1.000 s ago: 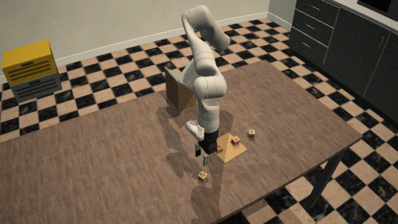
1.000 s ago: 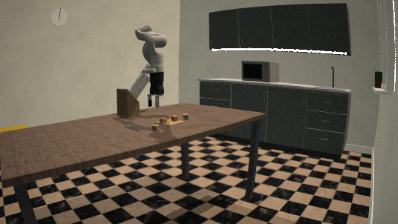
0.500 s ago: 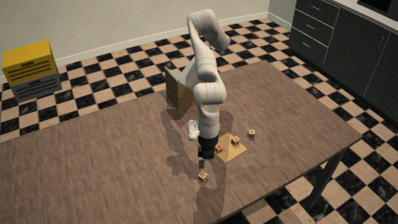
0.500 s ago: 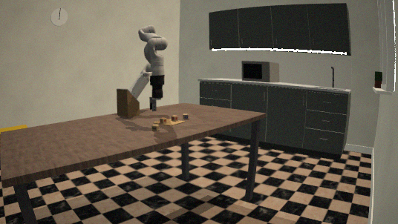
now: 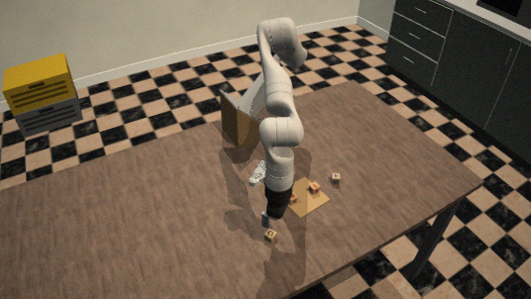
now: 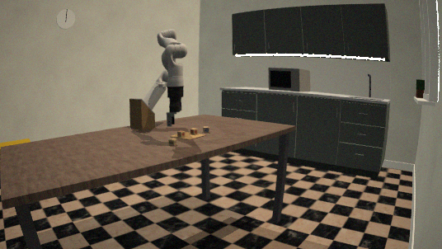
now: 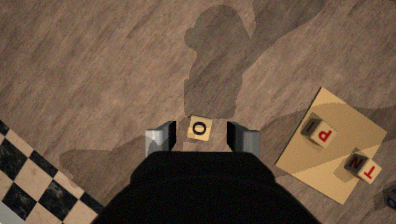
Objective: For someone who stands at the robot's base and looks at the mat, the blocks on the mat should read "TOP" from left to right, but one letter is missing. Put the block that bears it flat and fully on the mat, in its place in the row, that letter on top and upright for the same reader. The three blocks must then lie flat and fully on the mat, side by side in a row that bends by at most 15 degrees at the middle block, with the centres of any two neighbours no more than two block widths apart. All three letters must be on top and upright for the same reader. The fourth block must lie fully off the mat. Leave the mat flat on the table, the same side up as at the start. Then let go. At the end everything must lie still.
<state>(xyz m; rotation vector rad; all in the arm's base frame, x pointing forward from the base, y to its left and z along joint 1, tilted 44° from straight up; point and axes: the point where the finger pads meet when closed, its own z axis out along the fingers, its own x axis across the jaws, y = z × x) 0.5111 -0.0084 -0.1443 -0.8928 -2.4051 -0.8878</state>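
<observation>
My hand is 100 mm above the O block. Also, from my hand: tan mat: 120 mm behind, 180 mm to the left, 110 mm below.
</observation>
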